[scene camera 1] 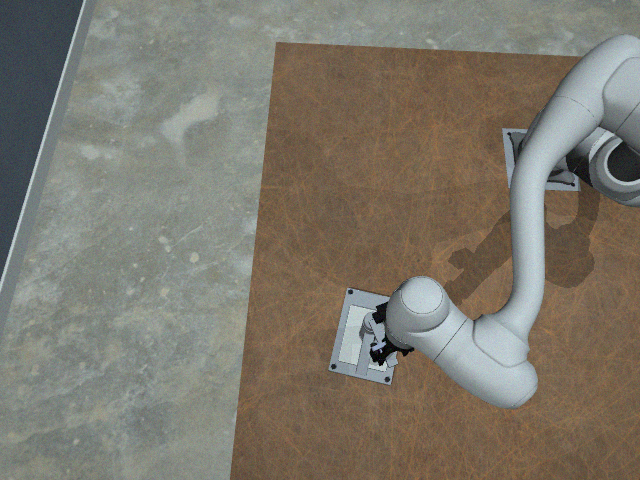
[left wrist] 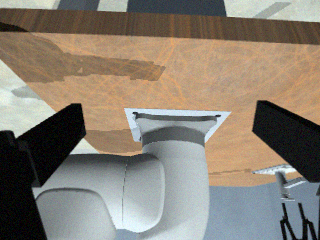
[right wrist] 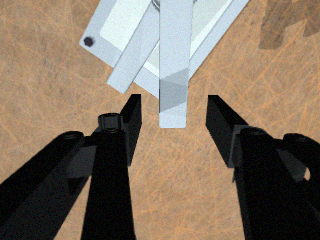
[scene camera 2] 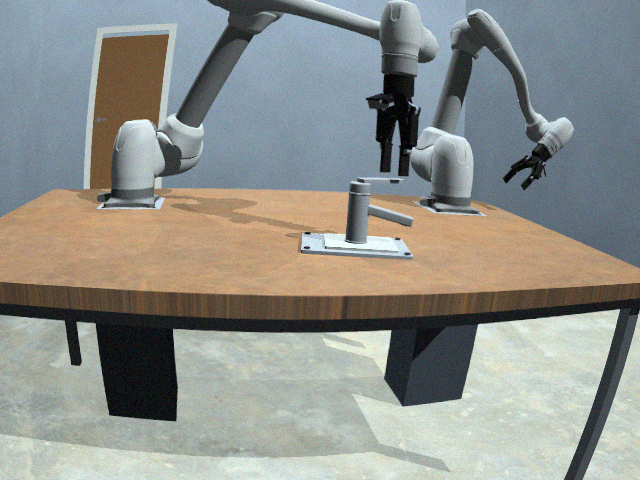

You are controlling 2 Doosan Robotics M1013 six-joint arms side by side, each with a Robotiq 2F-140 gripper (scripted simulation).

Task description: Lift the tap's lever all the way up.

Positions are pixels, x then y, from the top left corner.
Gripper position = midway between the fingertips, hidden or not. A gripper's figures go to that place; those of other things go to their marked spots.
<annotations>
My left gripper (left wrist: 169, 117) is 15 cm from the lens. An arm base plate (left wrist: 134, 127): 48 cm from the lens.
</annotations>
